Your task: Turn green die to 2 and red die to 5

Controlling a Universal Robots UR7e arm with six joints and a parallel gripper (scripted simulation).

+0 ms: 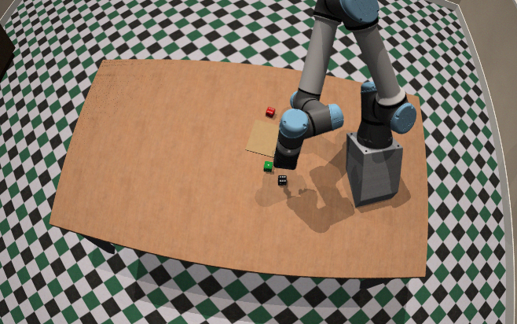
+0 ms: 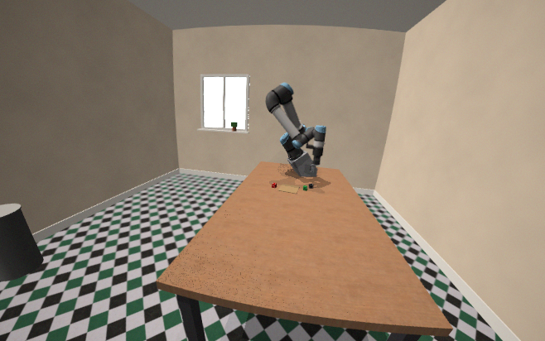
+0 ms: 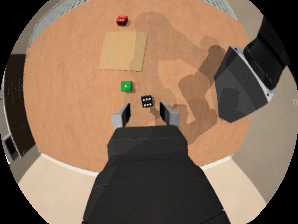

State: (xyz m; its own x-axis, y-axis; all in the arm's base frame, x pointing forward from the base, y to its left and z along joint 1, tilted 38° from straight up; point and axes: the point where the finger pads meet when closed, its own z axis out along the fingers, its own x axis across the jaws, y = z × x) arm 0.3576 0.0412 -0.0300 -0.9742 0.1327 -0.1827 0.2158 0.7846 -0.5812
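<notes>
The green die lies 140 mm below my hand, 50 mm to the right of it and 40 mm ahead of it. Round my hand: black die: 140 mm below, 10 mm to the left; then tan mat: 170 mm to the right, 150 mm below, 30 mm ahead; then red die: 280 mm to the right, 140 mm below, 10 mm ahead.
</notes>
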